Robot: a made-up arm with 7 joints.
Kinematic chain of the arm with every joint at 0, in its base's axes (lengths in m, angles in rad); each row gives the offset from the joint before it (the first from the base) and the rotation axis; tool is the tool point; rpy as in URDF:
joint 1: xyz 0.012 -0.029 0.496 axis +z
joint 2: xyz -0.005 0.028 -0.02 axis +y
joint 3: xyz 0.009 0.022 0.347 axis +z
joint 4: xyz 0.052 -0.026 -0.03 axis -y
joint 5: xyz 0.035 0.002 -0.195 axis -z
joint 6: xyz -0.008 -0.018 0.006 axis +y
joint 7: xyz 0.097 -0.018 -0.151 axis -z
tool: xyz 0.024 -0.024 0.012 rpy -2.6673 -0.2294 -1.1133
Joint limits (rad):
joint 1: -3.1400..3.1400
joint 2: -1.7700..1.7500
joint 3: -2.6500..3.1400
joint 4: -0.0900..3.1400
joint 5: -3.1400..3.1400
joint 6: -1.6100..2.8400
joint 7: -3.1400..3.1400
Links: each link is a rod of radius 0.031 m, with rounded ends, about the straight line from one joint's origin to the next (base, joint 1, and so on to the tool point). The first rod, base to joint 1, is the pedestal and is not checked.
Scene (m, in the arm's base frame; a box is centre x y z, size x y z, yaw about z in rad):
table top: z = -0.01
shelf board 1: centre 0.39 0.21 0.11 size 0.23 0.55 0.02 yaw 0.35
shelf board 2: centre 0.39 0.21 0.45 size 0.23 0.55 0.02 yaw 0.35
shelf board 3: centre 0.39 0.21 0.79 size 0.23 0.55 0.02 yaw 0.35
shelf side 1: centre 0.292 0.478 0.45 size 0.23 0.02 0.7 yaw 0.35
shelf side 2: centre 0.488 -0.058 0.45 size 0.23 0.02 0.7 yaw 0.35
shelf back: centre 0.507 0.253 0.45 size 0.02 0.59 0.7 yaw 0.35
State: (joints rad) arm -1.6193 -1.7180 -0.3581 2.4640 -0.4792 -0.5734 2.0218
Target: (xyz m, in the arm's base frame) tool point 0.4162 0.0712 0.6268
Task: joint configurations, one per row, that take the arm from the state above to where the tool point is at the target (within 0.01 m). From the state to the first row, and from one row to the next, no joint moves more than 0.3 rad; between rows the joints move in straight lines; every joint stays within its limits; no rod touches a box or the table.
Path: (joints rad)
1: -1.4606 -1.5796 -0.2732 2.1897 -0.5019 -0.4873 2.0459
2: -1.3020 -1.4412 -0.1884 1.9154 -0.5246 -0.4012 2.0701
3: -1.1433 -1.3028 -0.1035 1.6410 -0.5474 -0.3150 2.0942
4: -0.9847 -1.1644 -0.0187 1.3667 -0.5701 -0.2289 2.1183
5: -0.8260 -1.0260 0.0662 1.0924 -0.5928 -0.1428 2.1425
6: -0.6673 -0.8876 0.1511 0.8181 -0.6155 -0.0567 2.1666
7: -0.5087 -0.7491 0.2359 0.5438 -0.6382 0.0295 2.1908
8: -0.3500 -0.6107 0.3208 0.2694 -0.6610 0.1156 2.2149
9: -0.3690 -0.3688 0.4170 0.4609 -0.6825 0.0467 2.1981
10: -0.3881 -0.1268 0.5133 0.6524 -0.7041 -0.0221 2.1813
11: -0.4071 0.1152 0.6095 0.8438 -0.7256 -0.0909 2.1645

